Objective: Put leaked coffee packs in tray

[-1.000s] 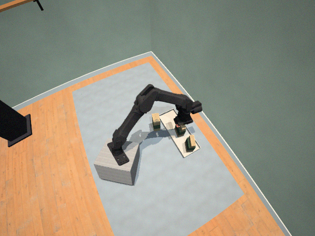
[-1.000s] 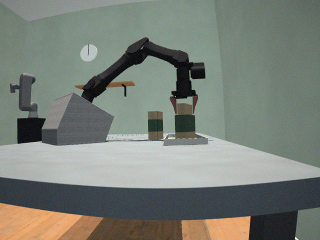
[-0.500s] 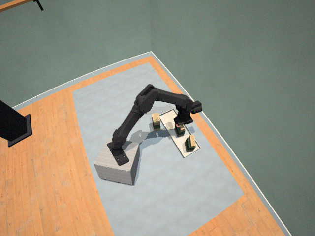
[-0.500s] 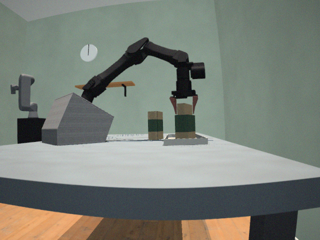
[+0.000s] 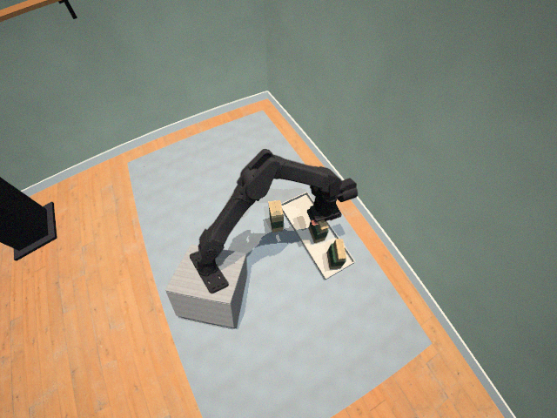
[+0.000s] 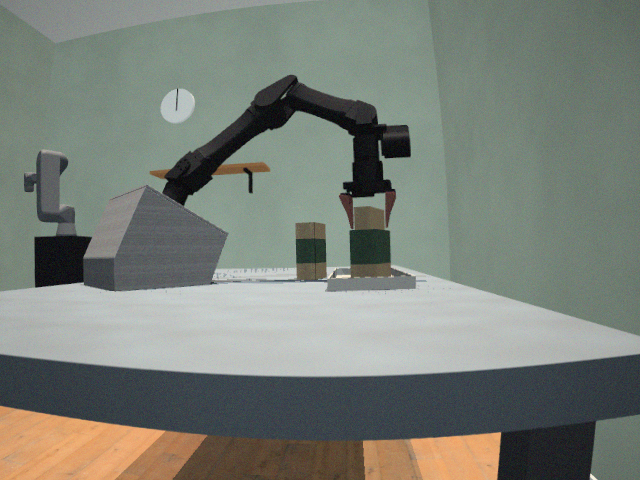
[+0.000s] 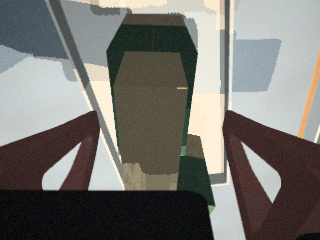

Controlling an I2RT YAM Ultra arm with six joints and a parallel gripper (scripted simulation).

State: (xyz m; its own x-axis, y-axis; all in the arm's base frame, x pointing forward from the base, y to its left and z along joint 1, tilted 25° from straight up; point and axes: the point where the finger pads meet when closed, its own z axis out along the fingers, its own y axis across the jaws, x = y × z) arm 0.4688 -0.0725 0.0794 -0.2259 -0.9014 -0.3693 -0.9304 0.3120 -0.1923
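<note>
The white tray lies 10 mm behind my hand, 10 mm to the left of it and 120 mm below it.
</note>
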